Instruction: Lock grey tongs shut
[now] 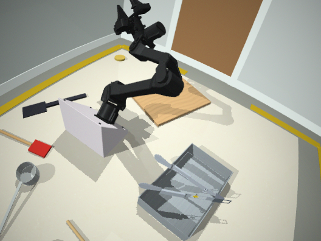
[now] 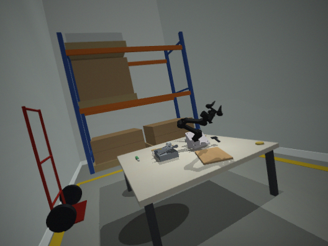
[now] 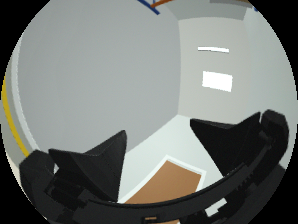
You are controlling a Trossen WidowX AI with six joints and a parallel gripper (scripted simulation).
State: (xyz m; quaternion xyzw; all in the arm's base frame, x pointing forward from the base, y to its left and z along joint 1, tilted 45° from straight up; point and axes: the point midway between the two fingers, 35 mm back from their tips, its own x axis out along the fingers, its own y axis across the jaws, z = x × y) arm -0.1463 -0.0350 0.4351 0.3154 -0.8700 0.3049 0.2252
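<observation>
Now: gripper tip 54 cm short of the roasting tin, 32 cm to the left of it and 42 cm above it. The rest, counted from my gripper tip: yellow disc (18 cm behind, 26 cm to the left, 44 cm below); black spatula (17 cm behind, 31 cm to the right, 45 cm below); wooden board (28 cm ahead, 10 cm to the left, 44 cm below).
</observation>
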